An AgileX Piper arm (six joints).
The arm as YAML. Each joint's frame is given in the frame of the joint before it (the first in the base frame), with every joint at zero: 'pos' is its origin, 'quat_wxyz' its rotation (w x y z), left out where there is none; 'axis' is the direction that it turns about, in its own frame. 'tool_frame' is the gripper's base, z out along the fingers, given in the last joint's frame.
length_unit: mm
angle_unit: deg
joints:
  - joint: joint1
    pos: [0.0, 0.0, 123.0]
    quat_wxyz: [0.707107, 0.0, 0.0, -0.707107]
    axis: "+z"
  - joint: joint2
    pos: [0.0, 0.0, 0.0]
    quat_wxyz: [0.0, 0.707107, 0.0, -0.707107]
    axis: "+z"
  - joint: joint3
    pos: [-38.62, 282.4, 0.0]
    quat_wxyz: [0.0, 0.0, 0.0, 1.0]
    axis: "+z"
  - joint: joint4
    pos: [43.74, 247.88, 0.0]
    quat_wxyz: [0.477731, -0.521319, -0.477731, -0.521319]
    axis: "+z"
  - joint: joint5
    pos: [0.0, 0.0, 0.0]
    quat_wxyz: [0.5, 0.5, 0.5, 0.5]
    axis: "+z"
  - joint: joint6
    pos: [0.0, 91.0, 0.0]
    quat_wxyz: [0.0, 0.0, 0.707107, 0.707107]
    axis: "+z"
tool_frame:
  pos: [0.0, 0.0, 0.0]
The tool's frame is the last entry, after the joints.
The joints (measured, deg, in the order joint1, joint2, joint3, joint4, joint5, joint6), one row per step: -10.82, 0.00, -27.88, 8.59, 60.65, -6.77; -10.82, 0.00, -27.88, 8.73, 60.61, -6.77; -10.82, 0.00, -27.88, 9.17, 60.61, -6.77; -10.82, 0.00, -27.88, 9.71, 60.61, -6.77; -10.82, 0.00, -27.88, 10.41, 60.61, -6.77; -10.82, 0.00, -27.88, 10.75, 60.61, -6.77; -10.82, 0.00, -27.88, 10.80, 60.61, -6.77; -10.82, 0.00, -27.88, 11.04, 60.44, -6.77; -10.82, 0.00, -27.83, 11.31, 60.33, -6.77; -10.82, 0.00, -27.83, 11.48, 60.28, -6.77; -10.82, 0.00, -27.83, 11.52, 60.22, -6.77; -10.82, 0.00, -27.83, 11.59, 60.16, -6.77; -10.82, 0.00, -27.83, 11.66, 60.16, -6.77; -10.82, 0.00, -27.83, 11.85, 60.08, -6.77; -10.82, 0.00, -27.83, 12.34, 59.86, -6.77; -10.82, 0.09, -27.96, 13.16, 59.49, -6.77; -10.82, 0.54, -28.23, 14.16, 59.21, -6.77; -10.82, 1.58, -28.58, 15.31, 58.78, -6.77; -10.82, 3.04, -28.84, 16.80, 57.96, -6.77; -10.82, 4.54, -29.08, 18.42, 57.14, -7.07
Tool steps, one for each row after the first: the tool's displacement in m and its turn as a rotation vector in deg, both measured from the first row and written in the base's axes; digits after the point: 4 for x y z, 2 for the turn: 0.0000, 0.0002, 0.0001, 0.11, -0.06, 0.07; 0.0001, 0.0008, 0.0002, 0.47, -0.13, 0.31; 0.0002, 0.0015, 0.0003, 0.92, -0.22, 0.60; 0.0003, 0.0025, 0.0004, 1.50, -0.33, 0.98; 0.0003, 0.0029, 0.0005, 1.78, -0.38, 1.17; 0.0003, 0.0030, 0.0005, 1.82, -0.39, 1.19; 0.0005, 0.0033, 0.0008, 2.00, -0.59, 1.30; 0.0007, 0.0036, 0.0007, 2.22, -0.70, 1.43; 0.0007, 0.0038, 0.0009, 2.36, -0.77, 1.51; 0.0008, 0.0038, 0.0010, 2.39, -0.84, 1.53; 0.0008, 0.0039, 0.0011, 2.44, -0.91, 1.56; 0.0008, 0.0040, 0.0011, 2.50, -0.92, 1.59; 0.0009, 0.0043, 0.0012, 2.65, -1.03, 1.68; 0.0011, 0.0049, 0.0017, 3.03, -1.32, 1.91; 0.0014, 0.0058, 0.0030, 3.67, -1.85, 2.30; 0.0023, 0.0070, 0.0050, 4.52, -2.11, 2.78; 0.0048, 0.0079, 0.0077, 5.60, -2.04, 3.28; 0.0090, 0.0089, 0.0106, 7.05, -1.91, 3.83; 0.0134, 0.0100, 0.0133, 8.39, -1.75, 4.52
